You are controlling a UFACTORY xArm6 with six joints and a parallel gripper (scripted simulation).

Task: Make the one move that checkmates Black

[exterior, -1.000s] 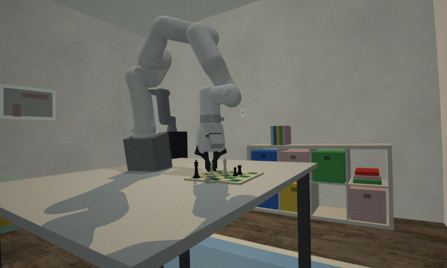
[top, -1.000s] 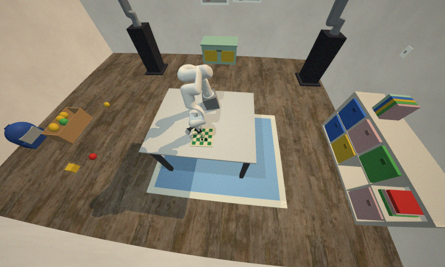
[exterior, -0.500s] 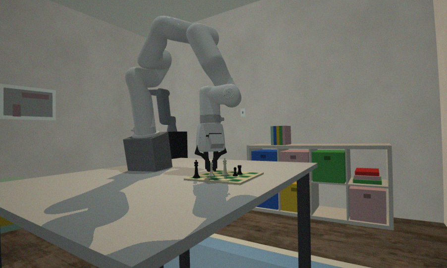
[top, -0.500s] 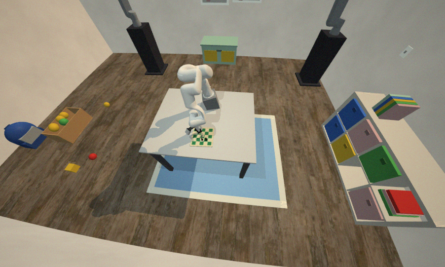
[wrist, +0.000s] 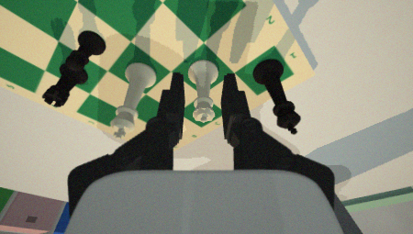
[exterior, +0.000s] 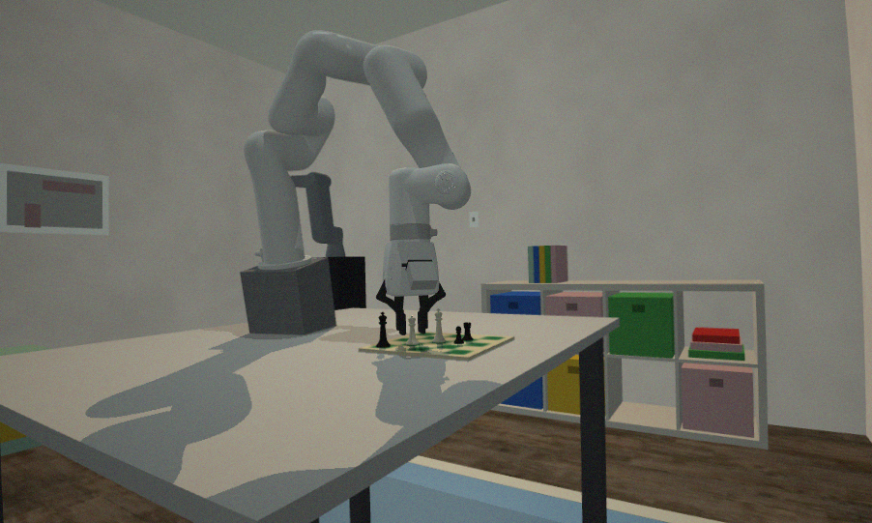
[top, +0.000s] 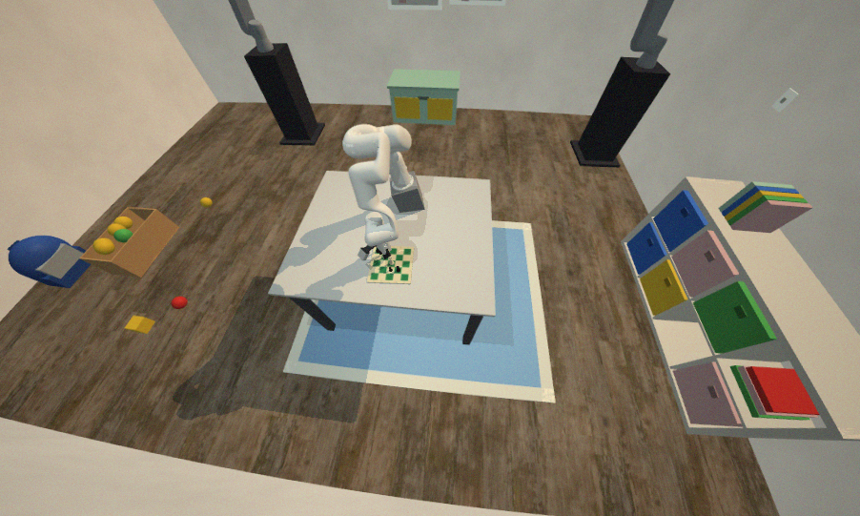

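Now: the tall white piece 30 mm ahead of my hand, 40 mm to the left of it and 10 mm below it. The rest, counted from my hand: black king: 40 mm behind, 40 mm to the right, 10 mm below; green-and-cream chessboard: 40 mm ahead, 40 mm to the left, 40 mm below.
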